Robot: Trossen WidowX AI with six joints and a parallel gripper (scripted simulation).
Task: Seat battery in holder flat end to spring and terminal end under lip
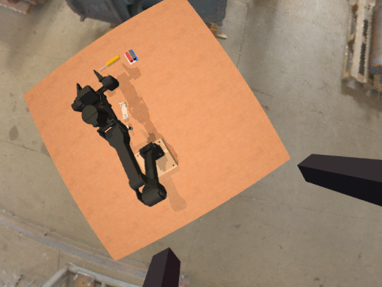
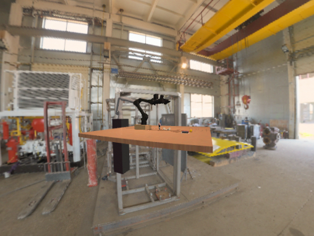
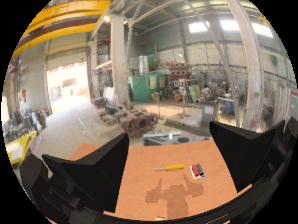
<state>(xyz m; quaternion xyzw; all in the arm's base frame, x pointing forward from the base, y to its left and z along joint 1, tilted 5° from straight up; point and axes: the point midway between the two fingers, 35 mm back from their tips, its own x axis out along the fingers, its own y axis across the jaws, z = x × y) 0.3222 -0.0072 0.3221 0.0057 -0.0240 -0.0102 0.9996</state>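
Now: gripper tip 160 mm past the battery, 50 mm to the right of it and 340 mm above it. Also, from my gripper tip: yellow-handled screwdriver (270 mm ahead, 30 mm to the right, 360 mm below).
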